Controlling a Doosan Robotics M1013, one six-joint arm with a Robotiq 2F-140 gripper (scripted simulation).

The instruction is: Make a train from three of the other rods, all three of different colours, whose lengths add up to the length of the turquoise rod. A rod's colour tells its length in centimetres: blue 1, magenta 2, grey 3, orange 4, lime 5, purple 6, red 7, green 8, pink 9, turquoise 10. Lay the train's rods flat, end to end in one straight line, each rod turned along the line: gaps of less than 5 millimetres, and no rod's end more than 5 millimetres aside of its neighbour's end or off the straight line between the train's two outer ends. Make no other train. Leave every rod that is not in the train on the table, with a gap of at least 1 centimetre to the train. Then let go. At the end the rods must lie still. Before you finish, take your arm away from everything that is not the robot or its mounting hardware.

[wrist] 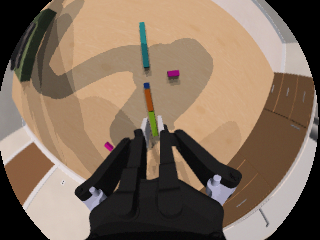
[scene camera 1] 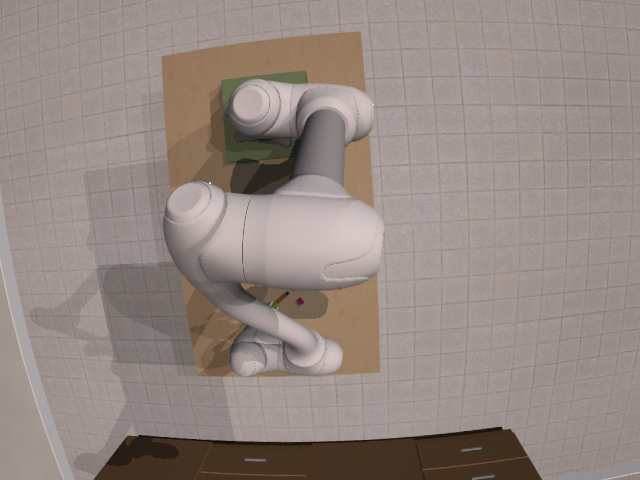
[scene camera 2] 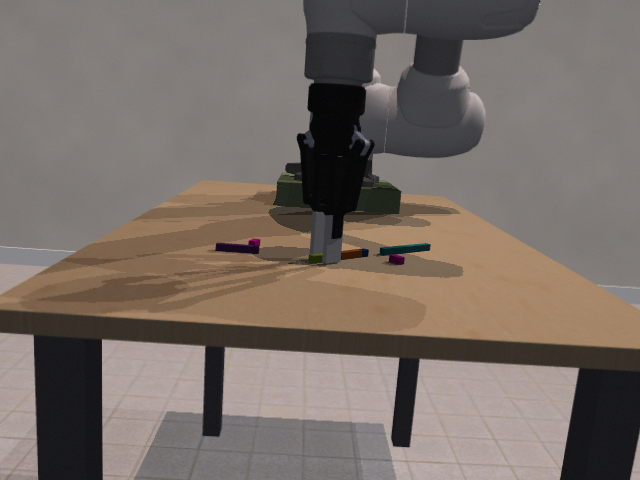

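Observation:
Visible in scene camera 2: my gripper [scene camera 2: 324, 259]. The wrist view likewise shows the gripper [wrist: 153, 123].

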